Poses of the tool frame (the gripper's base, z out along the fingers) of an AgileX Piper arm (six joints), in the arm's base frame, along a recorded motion.
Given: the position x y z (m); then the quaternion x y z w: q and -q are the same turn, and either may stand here.
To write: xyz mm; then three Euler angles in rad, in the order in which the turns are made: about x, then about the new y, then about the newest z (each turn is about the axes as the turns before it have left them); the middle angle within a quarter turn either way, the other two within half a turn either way. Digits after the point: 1 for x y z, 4 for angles.
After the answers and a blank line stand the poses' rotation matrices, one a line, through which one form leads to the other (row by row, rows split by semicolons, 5 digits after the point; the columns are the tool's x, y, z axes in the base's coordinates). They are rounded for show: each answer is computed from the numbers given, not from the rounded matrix.
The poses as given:
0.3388, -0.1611, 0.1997, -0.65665, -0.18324, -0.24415, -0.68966
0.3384, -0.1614, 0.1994, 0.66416, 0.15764, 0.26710, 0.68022
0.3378, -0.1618, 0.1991, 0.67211, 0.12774, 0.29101, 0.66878
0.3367, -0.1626, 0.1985, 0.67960, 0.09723, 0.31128, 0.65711
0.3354, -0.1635, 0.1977, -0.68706, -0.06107, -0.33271, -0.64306
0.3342, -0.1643, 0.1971, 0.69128, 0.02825, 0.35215, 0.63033
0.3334, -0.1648, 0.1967, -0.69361, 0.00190, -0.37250, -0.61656
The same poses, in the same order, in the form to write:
338.8, -161.1, 199.7, 1.4847, 0.6106, 0.1176
338.4, -161.4, 199.4, 1.4879, 0.6056, 0.1884
337.8, -161.8, 199.1, 1.4935, 0.5968, 0.2661
336.7, -162.6, 198.5, 1.5020, 0.5834, 0.3382
335.4, -163.5, 197.7, 1.5134, 0.5654, 0.4196
334.2, -164.3, 197.1, 1.5207, 0.5498, 0.4948
333.4, -164.8, 196.7, 1.5267, 0.5403, 0.5689

0.81363 -0.09611 0.57339; 0.57741 0.01841 -0.81625; 0.06790 0.99520 0.07047
0.80761 -0.15398 0.56925; 0.57277 -0.02490 -0.81934; 0.14033 0.98776 0.06808
0.79799 -0.21753 0.56204; 0.56095 -0.07283 -0.82464; 0.22032 0.97333 0.06390
0.78730 -0.27694 0.55087; 0.54125 -0.11750 -0.83261; 0.29531 0.95368 0.05738
0.77115 -0.34399 0.53573; 0.51182 -0.16549 -0.84300; 0.37864 0.92428 0.04844
0.75038 -0.40489 0.52249; 0.48300 -0.20377 -0.85158; 0.45126 0.89137 0.04266
0.72248 -0.46197 0.51440; 0.45670 -0.23970 -0.85672; 0.51908 0.85389 0.03780

